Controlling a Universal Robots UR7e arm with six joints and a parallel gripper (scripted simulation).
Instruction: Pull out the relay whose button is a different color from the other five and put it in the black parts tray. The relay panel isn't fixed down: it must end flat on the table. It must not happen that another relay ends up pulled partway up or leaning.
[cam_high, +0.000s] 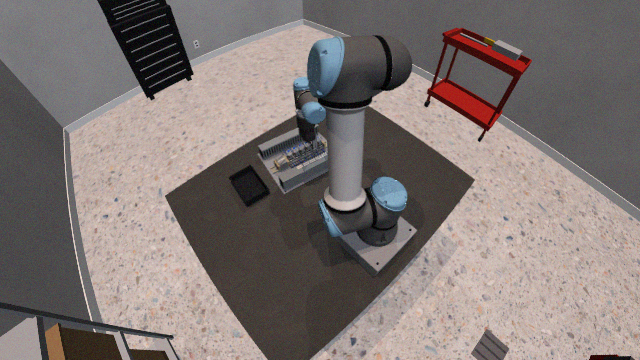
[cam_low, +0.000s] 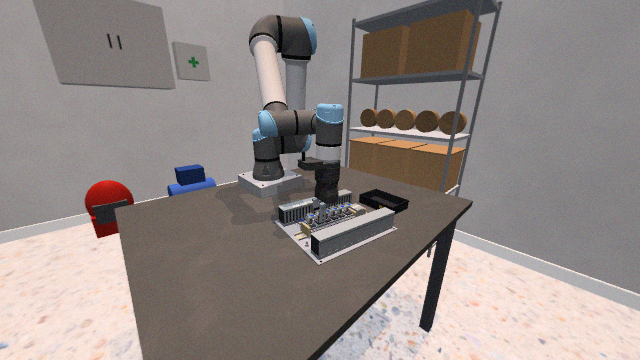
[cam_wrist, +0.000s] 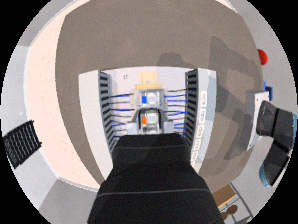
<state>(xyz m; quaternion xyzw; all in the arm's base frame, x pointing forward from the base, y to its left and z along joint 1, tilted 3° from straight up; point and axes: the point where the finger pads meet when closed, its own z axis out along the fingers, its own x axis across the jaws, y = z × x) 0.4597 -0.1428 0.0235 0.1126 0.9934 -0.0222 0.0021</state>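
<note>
My gripper is now 1 cm above the relay. Also, from my hand: black parts tray 33 cm to the left, 5 cm ahead, 4 cm below; relay panel 7 cm to the left, 3 cm below, 1 cm ahead.
</note>
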